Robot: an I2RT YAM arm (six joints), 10 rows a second.
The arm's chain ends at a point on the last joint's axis. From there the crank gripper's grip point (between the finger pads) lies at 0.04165 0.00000 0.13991 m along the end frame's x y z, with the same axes.
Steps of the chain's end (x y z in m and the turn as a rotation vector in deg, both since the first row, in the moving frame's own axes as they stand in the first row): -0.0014 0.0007 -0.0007 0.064 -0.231 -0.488; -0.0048 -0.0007 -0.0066 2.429 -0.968 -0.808; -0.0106 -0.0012 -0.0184 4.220 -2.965 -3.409; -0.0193 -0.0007 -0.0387 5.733 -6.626 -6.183
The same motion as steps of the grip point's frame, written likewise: -0.0020 0.0002 -0.0005 0.064 -0.231 -0.488; -0.0072 -0.0072 -0.0061 2.429 -0.968 -0.808; -0.0183 -0.0138 -0.0169 4.220 -2.965 -3.409; -0.0367 -0.0185 -0.0358 5.733 -6.626 -6.183
